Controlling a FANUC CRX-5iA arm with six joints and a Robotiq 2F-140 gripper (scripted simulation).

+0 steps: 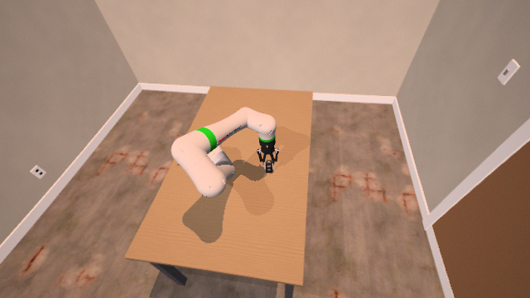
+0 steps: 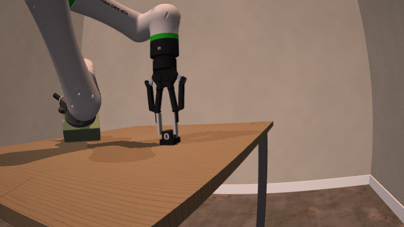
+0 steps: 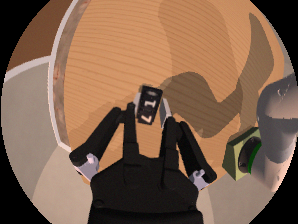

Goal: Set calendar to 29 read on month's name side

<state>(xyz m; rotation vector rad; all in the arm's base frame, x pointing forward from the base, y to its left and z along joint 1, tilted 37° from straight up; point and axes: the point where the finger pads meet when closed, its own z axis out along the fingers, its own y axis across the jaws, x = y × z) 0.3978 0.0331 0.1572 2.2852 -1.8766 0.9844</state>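
Right now my hand is 5 cm above the black calendar tray and 2 cm to the right of it.
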